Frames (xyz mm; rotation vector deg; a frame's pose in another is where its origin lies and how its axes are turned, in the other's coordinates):
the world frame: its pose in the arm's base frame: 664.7 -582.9 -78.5 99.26 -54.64 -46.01
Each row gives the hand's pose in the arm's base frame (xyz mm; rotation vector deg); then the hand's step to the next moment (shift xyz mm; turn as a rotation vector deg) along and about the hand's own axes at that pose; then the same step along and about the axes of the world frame.
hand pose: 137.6 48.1 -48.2 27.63 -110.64 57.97
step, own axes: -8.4 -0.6 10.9 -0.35 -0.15 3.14
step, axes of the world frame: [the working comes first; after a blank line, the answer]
step, axes of the arm's base frame: -0.8 -9.6 -9.9 -1.36 -2.63 -1.11

8.9 -6.9 7.9 1.75 -0.13 2.63
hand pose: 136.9 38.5 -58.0 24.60 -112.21 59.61
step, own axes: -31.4 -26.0 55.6 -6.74 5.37 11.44
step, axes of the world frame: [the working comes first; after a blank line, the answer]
step, axes of the arm's base frame: 5.1 -62.6 -28.4 -5.50 -6.54 -11.49

59.8 -13.7 31.5 4.14 -8.05 11.10
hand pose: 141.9 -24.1 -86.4 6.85 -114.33 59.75
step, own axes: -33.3 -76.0 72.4 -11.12 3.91 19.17
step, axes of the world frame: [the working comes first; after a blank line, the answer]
step, axes of the arm's base frame: 7.2 -109.8 3.0 -7.11 -14.20 -15.94

99.2 26.2 40.0 10.48 -10.12 17.15
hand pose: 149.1 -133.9 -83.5 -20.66 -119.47 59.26
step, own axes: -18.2 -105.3 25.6 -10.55 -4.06 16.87
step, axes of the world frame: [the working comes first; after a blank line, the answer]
step, axes of the arm's base frame: 1.5 -90.5 62.3 -5.15 -17.64 -8.63

74.2 79.1 17.7 13.76 -2.90 14.65
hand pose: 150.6 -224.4 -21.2 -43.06 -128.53 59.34
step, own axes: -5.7 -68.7 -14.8 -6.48 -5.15 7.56
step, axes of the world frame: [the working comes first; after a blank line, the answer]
step, axes of the arm's base frame: -3.5 -34.2 61.6 -1.94 -10.92 -1.64

22.6 66.8 -1.9 8.77 1.40 6.84
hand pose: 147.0 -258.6 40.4 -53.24 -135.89 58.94
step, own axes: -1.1 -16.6 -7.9 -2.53 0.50 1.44
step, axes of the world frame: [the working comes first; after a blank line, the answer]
step, axes of the arm's base frame: -1.6 -5.4 17.5 1.16 -2.24 -1.54

2.3 18.2 -1.9 2.65 -1.22 0.47
